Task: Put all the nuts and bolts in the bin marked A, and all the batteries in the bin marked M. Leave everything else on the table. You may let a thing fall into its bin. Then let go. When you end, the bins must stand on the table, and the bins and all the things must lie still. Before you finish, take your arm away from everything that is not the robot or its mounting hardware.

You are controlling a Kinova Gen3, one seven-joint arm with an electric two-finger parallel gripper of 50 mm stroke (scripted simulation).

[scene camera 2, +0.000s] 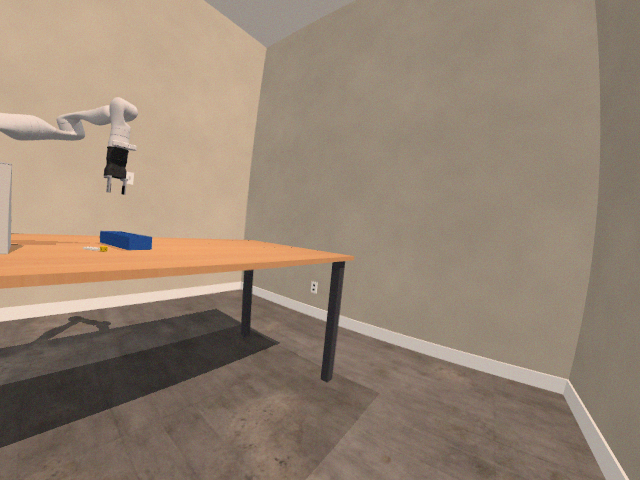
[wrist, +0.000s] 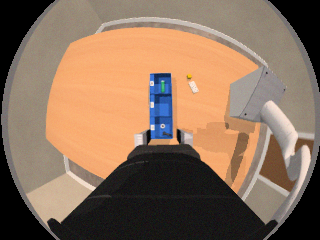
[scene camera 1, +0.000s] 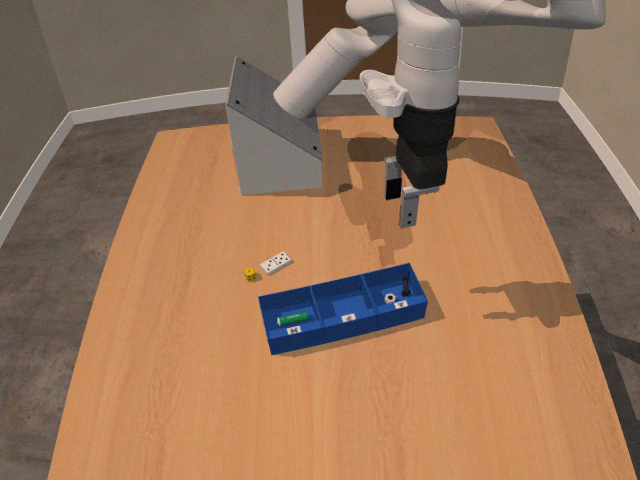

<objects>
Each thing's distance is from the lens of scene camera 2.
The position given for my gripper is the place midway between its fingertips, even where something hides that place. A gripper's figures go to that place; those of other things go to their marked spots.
my gripper (scene camera 2: 116,193): 1.18 m
blue three-compartment bin (scene camera 2: 119,239): 1.05 m
</objects>
